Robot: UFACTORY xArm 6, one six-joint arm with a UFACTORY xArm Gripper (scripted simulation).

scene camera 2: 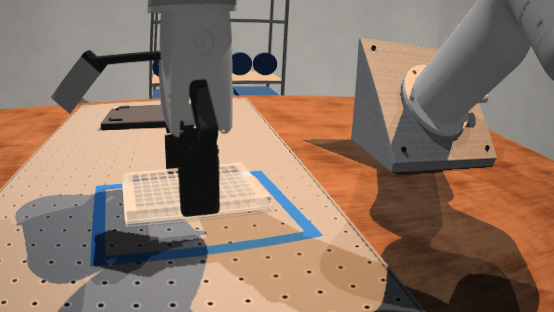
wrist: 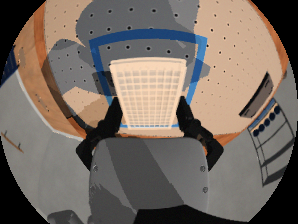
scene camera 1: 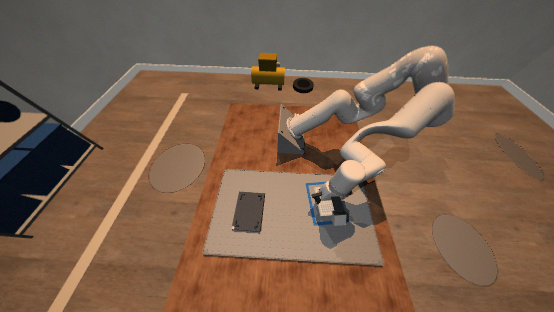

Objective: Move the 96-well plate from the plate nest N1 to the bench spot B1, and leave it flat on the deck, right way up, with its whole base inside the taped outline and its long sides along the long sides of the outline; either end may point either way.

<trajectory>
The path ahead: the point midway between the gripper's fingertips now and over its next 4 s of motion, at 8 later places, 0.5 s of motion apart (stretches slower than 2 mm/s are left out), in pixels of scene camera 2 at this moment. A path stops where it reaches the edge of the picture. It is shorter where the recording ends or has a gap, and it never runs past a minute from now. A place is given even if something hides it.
My gripper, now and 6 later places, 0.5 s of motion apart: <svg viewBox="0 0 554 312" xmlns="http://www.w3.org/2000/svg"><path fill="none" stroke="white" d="M189 190L189 192L189 194L190 197L190 199L190 201L188 188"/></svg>
</trajectory>
